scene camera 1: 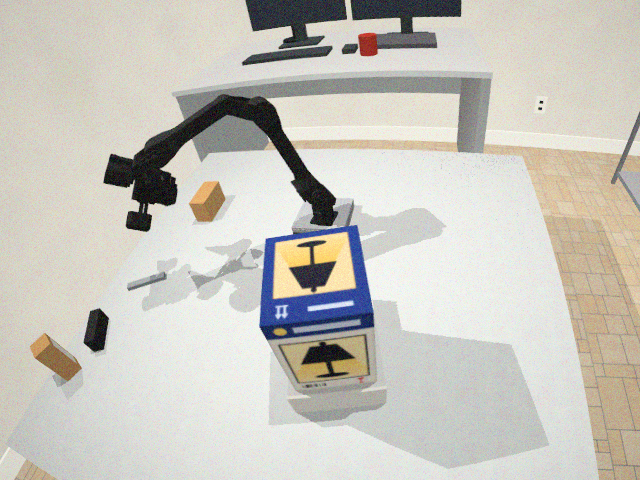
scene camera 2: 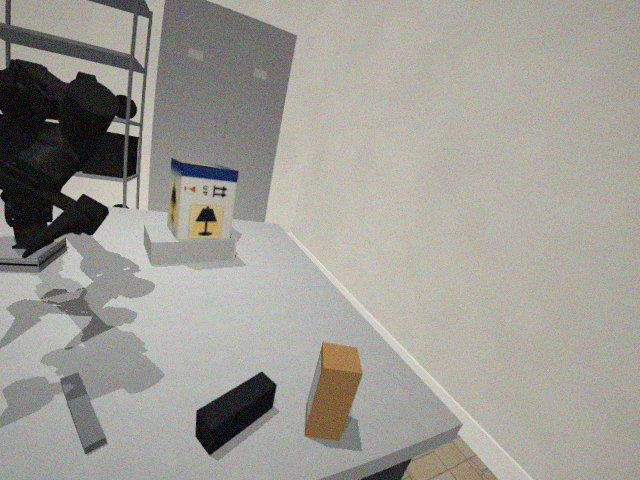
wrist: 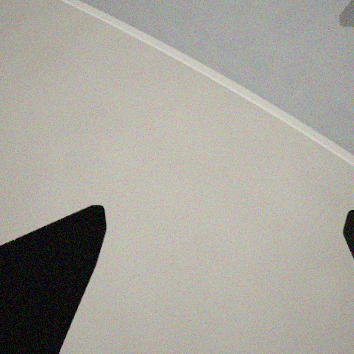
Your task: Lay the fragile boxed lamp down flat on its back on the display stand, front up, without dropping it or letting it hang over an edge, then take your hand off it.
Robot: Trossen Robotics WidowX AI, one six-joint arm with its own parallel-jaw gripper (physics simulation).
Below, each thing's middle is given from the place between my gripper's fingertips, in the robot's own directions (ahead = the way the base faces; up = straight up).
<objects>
I see the grey bar (scene camera 2: 91,435) 100 mm ahead of my hand, 30 mm to the right of it and 220 mm below it. The rest, counted from my hand: grey display stand (scene camera 2: 161,246): 140 mm ahead, 590 mm to the left, 190 mm below; then black block (scene camera 2: 219,421): 310 mm ahead, 50 mm to the right, 200 mm below.
</objects>
